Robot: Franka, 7 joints.
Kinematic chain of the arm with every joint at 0, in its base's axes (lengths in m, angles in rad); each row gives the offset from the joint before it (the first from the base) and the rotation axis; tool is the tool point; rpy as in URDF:
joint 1: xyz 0 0 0.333 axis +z
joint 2: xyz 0 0 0 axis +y
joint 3: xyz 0 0 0.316 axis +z
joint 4: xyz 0.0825 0 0 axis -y
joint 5: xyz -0.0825 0 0.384 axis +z
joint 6: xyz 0 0 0 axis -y
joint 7: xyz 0.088 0 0 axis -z
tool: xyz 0 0 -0.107 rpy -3.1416 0 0
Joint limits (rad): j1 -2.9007..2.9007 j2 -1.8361..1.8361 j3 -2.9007..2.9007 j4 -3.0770..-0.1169 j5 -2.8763..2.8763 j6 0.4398..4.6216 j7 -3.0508..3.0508
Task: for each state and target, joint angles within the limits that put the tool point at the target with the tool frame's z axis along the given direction. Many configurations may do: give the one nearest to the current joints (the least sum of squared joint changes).
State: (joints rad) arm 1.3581 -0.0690 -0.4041 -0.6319 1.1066 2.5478 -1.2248
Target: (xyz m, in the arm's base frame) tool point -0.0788 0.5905 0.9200 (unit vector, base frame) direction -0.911 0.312 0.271
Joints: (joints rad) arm 1.5765 0.3488 0.0500 -0.7292 1.6319 2.0238 -1.2248
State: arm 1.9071 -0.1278 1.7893 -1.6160 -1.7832 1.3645 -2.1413
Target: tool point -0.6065 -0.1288 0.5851 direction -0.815 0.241 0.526
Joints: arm 1.5662 -0.2024 1.7324 -1.8632 -2.5308 2.1953 -2.1413
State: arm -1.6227 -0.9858 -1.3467 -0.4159 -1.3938 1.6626 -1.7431
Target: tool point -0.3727 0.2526 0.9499 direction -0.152 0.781 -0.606
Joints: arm -1.5683 -0.3634 -1.2688 -0.8049 -1.4528 1.2666 -1.7431
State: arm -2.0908 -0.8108 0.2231 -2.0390 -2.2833 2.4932 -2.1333
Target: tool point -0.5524 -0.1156 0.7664 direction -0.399 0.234 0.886
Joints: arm -2.5944 -0.0889 -0.2758 -1.7551 -2.8158 1.8047 -2.1333
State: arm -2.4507 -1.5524 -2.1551 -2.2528 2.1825 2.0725 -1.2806
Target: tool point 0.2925 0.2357 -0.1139 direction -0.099 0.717 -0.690
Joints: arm -2.8158 -1.1101 -2.9007 -2.1070 2.0339 2.5095 -1.2806
